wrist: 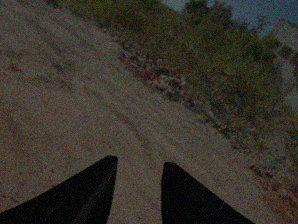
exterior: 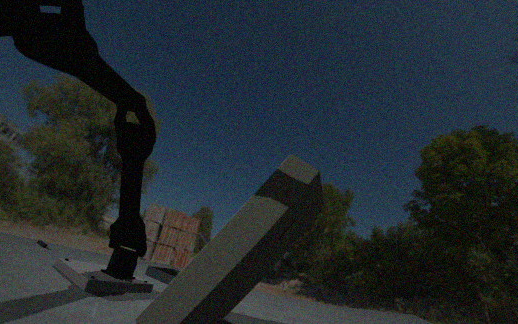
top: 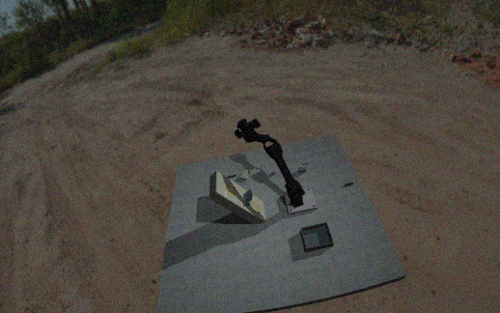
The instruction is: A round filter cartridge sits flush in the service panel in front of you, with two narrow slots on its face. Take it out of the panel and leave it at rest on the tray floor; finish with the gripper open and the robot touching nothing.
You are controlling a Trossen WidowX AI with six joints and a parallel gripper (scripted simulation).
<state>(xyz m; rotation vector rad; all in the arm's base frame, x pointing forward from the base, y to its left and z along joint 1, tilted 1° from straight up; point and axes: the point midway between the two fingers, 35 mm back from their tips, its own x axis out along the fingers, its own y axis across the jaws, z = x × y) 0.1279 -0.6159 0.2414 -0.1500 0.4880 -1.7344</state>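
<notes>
My gripper tip is now 59 cm to the right of the round grey filter cartridge, 26 cm short of it and 4 cm above it. Also, from my gripper tip: small dark object 63 cm to the left, 49 cm behind, 26 cm below; small pale block 26 cm below, 23 cm to the left, 12 cm ahead; service panel 59 cm to the left, 21 cm ahead, 12 cm below.
</notes>
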